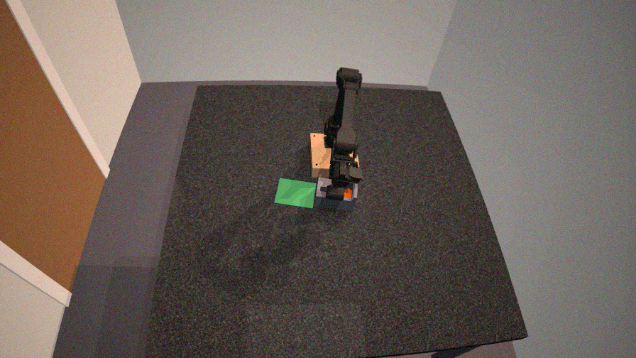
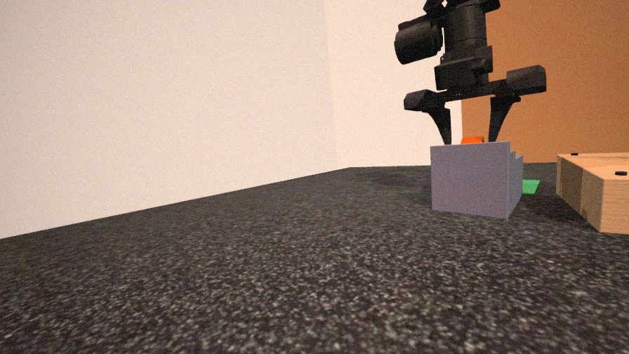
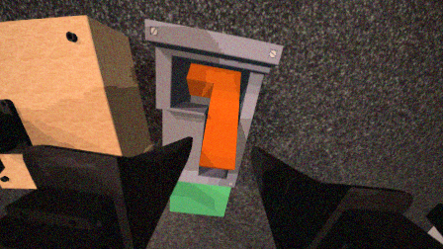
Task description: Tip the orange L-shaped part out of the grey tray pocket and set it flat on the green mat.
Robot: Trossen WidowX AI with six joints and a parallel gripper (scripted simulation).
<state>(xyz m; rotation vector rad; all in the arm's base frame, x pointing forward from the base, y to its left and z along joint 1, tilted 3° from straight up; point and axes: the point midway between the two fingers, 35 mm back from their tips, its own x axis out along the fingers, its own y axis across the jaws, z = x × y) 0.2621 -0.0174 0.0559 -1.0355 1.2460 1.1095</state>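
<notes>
The orange L-shaped part lies 40 mm to the left of my gripper tip, 40 mm below it and 10 mm behind it. The rest, counted from my gripper tip: green mat 140 mm to the right, 90 mm below, 40 mm behind.
</notes>
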